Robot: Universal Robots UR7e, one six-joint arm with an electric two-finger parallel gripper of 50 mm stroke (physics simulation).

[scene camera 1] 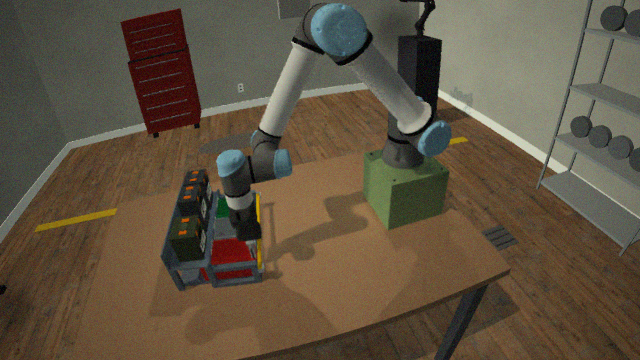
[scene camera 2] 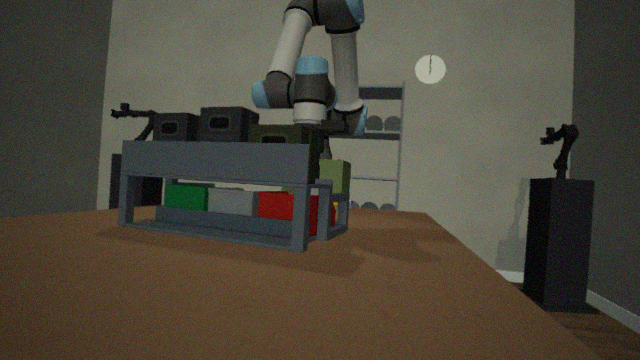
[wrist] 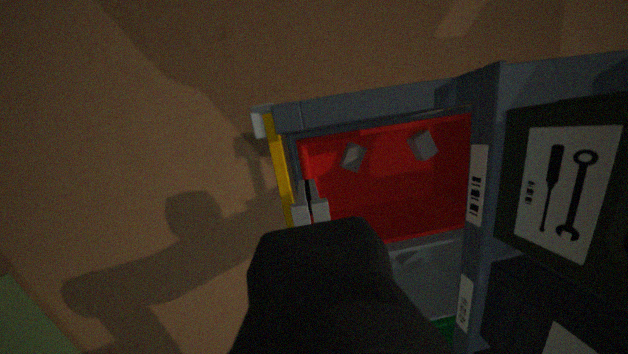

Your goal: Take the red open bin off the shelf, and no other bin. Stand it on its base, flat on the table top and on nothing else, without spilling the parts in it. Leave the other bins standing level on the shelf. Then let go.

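Frame: origin at the arm's base, x ahead, y left, z up, level; millimetres.
Where they show: gripper, fingertip midpoint: [scene camera 1: 254,255] [wrist: 308,189]; arm's base, origin of the base link: [scene camera 1: 402,158].
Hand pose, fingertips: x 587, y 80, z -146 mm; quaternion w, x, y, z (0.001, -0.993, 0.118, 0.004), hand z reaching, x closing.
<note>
Things, the pixels of their centre, and the offset from my fingertips. Level surfaces: height alone.
- red open bin, body centre: [wrist: 385,176] [scene camera 2: 300,211] [scene camera 1: 228,258] dy -19, dx +80, dz +1 mm
- grey bin, body centre: [wrist: 391,263] [scene camera 2: 251,206] [scene camera 1: 229,234] dy -129, dx +56, dz +1 mm
- green bin, body centre: [scene camera 2: 209,202] [scene camera 1: 231,214] dy -237, dx +27, dz +1 mm
- yellow bar, body centre: [wrist: 307,292] [scene camera 1: 258,227] dy -104, dx -46, dz +17 mm
- olive case, body centre: [scene camera 2: 283,154] [scene camera 1: 188,238] dy -41, dx +176, dz +108 mm
- table, its level: dz -43 mm
The red open bin [scene camera 1: 230,251] [scene camera 2: 275,205] [wrist: 420,200] sits in the lower tier of the grey shelf [scene camera 1: 235,263] [scene camera 2: 215,160] [wrist: 370,107], at the end nearest scene camera 1. Two small grey parts show in it in the wrist view. A grey bin [scene camera 1: 223,228] [scene camera 2: 232,201] [wrist: 430,282] and a green bin [scene camera 1: 222,207] [scene camera 2: 186,196] stand beside it in the row. My gripper [scene camera 1: 254,253] [wrist: 308,189] points down, shut, with its tips at the red bin's front rim, close to a yellow bar [scene camera 1: 258,210] [wrist: 280,165]. The fingertips' exact height is unclear.
The yellow bar runs along the shelf's open front. An olive case [scene camera 1: 186,239] [scene camera 2: 280,134] and two dark cases [scene camera 1: 189,201] [scene camera 2: 225,125] stand on the upper tier behind the bins. The green robot base [scene camera 1: 405,192] [scene camera 2: 334,175] stands across the table [scene camera 1: 320,280].
</note>
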